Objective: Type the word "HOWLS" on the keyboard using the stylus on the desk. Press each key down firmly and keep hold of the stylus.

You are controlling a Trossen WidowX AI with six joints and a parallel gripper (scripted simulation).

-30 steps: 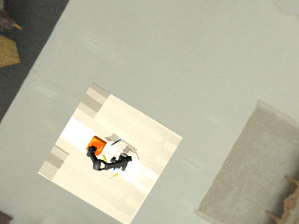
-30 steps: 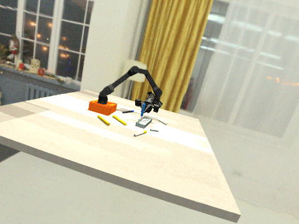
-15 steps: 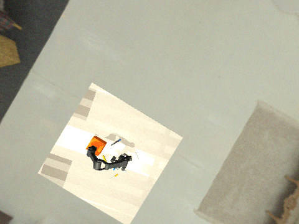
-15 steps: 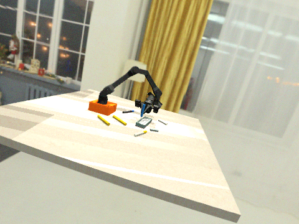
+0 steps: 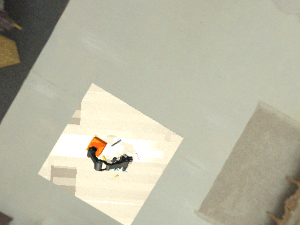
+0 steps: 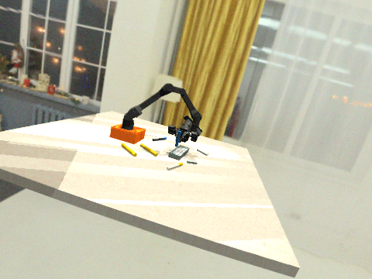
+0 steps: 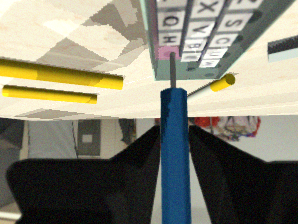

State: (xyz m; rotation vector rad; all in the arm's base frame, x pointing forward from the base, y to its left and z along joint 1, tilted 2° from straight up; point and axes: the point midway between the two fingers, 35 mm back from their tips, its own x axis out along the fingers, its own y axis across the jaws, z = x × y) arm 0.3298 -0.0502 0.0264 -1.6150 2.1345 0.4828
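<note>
Right now my gripper tip is 11 cm short of the grey piece, 6 cm to the left of it and 8 cm above it. From my gripper tip the other things lie so: dark pen: 11 cm behind, 25 cm to the left, 7 cm below; then blue stylus: 1 cm below; then yellow-tipped pen: 2 cm ahead, 17 cm to the right, 7 cm below.
</note>
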